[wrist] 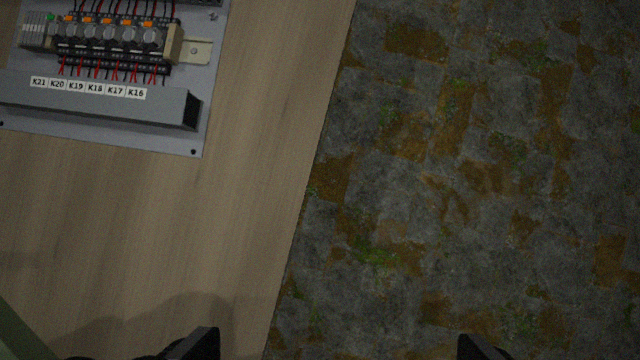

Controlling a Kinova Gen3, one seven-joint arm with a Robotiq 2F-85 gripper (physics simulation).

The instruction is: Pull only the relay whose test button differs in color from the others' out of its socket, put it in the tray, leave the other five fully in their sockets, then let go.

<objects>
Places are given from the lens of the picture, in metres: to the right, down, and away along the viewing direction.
grey mounting panel (200, 79): -0.15, -0.13, 0.55
</objects>
